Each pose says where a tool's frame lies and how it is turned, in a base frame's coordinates. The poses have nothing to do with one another.
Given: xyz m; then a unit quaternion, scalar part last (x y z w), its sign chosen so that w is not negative.
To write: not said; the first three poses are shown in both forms.
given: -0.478 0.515 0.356 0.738 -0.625 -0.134 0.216
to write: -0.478 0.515 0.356 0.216 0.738 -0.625 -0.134
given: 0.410 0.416 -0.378 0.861 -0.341 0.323 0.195
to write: 0.410 0.416 -0.378 0.195 0.861 -0.341 0.323
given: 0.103 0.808 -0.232 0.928 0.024 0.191 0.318
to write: 0.103 0.808 -0.232 0.318 0.928 0.024 0.191
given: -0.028 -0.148 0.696 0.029 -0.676 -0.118 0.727
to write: -0.028 -0.148 0.696 0.727 0.029 -0.676 -0.118
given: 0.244 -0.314 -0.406 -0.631 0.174 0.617 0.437
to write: 0.244 -0.314 -0.406 0.437 -0.631 0.174 0.617
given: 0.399 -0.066 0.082 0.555 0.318 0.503 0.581
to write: 0.399 -0.066 0.082 0.581 0.555 0.318 0.503
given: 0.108 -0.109 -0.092 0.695 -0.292 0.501 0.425
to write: 0.108 -0.109 -0.092 0.425 0.695 -0.292 0.501
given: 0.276 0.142 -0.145 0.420 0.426 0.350 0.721
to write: 0.276 0.142 -0.145 0.721 0.420 0.426 0.350
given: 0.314 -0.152 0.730 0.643 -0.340 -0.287 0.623
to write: 0.314 -0.152 0.730 0.623 0.643 -0.340 -0.287
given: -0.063 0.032 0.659 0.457 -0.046 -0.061 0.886
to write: -0.063 0.032 0.659 0.886 0.457 -0.046 -0.061
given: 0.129 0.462 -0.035 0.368 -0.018 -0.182 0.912
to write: 0.129 0.462 -0.035 0.912 0.368 -0.018 -0.182
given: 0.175 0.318 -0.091 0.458 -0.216 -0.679 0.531
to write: 0.175 0.318 -0.091 0.531 0.458 -0.216 -0.679
